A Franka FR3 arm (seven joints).
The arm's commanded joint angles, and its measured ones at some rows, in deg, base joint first. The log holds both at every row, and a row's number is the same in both.
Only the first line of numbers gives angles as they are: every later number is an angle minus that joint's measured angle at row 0.
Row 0, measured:
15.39 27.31 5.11 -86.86 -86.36 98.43 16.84
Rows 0 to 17, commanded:
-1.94 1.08 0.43 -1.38 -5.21 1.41 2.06
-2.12 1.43 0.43 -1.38 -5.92 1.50 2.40
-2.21 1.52 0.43 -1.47 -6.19 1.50 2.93
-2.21 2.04 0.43 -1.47 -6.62 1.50 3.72
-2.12 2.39 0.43 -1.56 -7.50 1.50 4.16
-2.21 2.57 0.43 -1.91 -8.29 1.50 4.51
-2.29 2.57 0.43 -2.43 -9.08 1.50 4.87
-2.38 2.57 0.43 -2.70 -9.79 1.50 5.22
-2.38 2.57 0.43 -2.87 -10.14 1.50 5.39
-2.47 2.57 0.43 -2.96 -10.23 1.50 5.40
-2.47 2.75 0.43 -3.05 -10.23 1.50 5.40
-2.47 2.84 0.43 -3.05 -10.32 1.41 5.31
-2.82 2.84 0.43 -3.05 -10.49 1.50 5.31
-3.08 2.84 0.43 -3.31 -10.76 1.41 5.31
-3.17 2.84 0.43 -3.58 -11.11 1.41 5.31
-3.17 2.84 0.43 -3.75 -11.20 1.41 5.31
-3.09 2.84 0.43 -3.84 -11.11 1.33 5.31
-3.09 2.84 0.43 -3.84 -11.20 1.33 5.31
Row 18, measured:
-2.12 3.21 -0.27 -2.45 -8.83 0.58 3.97
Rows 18 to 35, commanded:
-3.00 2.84 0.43 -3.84 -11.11 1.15 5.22
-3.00 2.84 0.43 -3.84 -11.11 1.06 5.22
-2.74 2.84 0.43 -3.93 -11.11 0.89 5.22
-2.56 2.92 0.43 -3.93 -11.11 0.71 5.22
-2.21 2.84 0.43 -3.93 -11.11 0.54 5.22
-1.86 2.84 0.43 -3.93 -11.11 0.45 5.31
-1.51 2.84 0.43 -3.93 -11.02 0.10 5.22
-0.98 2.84 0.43 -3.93 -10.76 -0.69 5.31
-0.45 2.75 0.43 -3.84 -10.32 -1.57 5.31
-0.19 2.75 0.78 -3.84 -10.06 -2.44 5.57
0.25 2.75 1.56 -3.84 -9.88 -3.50 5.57
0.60 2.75 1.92 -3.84 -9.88 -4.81 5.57
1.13 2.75 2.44 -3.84 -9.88 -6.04 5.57
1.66 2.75 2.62 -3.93 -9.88 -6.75 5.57
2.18 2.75 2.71 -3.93 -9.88 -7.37 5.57
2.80 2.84 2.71 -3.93 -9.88 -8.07 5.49
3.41 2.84 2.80 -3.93 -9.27 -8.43 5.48
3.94 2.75 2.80 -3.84 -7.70 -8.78 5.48
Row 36, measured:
2.11 3.23 2.63 -4.09 -8.43 -8.15 6.98
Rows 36 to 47, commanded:
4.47 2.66 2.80 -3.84 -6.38 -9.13 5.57
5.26 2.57 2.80 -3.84 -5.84 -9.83 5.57
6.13 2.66 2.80 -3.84 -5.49 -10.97 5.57
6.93 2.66 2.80 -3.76 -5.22 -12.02 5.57
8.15 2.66 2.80 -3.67 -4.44 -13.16 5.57
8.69 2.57 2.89 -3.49 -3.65 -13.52 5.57
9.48 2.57 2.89 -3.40 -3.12 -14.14 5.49
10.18 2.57 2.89 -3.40 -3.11 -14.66 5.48
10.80 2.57 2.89 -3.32 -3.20 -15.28 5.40
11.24 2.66 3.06 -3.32 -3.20 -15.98 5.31
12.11 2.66 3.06 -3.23 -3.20 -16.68 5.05
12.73 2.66 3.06 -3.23 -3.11 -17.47 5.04
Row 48, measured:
10.61 3.00 2.78 -3.88 -2.91 -15.27 7.04
